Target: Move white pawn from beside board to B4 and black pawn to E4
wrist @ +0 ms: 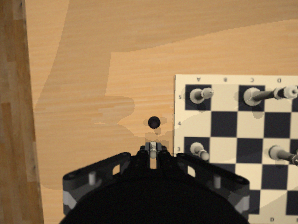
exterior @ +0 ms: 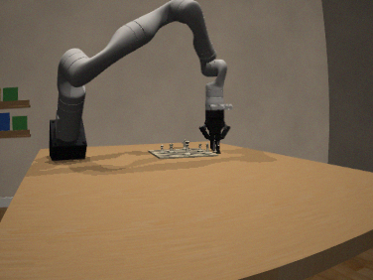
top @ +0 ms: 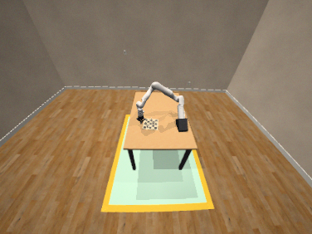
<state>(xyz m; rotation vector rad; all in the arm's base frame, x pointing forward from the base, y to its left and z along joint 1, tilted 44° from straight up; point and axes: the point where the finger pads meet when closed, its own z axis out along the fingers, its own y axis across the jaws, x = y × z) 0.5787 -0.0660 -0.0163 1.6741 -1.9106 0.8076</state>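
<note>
Right now the black pawn is 1 cm behind my hand, 4 cm to the right of it and 1 cm below it. Also, from my hand: chessboard 14 cm behind, 2 cm to the left, 2 cm below.
</note>
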